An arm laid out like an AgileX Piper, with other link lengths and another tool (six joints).
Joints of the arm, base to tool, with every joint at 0 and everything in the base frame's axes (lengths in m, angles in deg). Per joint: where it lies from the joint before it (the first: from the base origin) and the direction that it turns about. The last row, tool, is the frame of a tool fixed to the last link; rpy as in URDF.
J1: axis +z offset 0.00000 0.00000 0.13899
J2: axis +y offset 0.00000 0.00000 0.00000
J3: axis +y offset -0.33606 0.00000 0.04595
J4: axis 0.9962 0 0.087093 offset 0.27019 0.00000 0.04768
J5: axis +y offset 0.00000 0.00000 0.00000
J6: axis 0.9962 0 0.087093 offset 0.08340 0.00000 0.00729
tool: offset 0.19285 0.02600 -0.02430 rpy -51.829 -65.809 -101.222
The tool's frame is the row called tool.
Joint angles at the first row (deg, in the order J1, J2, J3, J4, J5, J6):
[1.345, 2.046, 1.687, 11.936, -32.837, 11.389]
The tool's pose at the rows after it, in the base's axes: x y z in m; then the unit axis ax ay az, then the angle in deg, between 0 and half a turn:
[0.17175, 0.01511, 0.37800, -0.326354, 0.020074, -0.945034, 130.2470]
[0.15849, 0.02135, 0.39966, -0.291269, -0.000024, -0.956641, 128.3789]
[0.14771, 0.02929, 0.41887, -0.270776, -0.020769, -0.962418, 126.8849]
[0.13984, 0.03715, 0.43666, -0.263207, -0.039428, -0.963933, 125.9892]
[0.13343, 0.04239, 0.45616, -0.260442, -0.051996, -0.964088, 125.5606]
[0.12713, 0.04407, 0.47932, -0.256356, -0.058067, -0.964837, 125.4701]
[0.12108, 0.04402, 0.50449, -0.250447, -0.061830, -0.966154, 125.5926]
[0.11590, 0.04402, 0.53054, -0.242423, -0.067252, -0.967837, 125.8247]
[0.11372, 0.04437, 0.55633, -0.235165, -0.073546, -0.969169, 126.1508]
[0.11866, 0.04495, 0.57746, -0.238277, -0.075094, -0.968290, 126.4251]
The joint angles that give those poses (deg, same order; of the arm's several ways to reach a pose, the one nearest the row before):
[1.355, 2.046, 1.504, 9.885, -37.443, 14.868]
[1.353, 2.046, 0.613, 7.330, -40.621, 18.528]
[1.352, 2.045, -1.190, 4.743, -41.504, 21.361]
[1.360, 2.103, -3.904, 2.298, -40.277, 23.325]
[1.355, 2.447, -7.519, 0.573, -37.776, 24.564]
[1.353, 3.283, -11.902, -0.066, -34.873, 25.014]
[1.358, 4.682, -16.549, -0.124, -32.353, 24.952]
[1.354, 6.712, -21.085, -0.222, -30.851, 24.825]
[1.352, 9.434, -25.472, -0.462, -30.163, 24.689]
[1.358, 12.643, -29.640, -0.753, -28.992, 24.561]

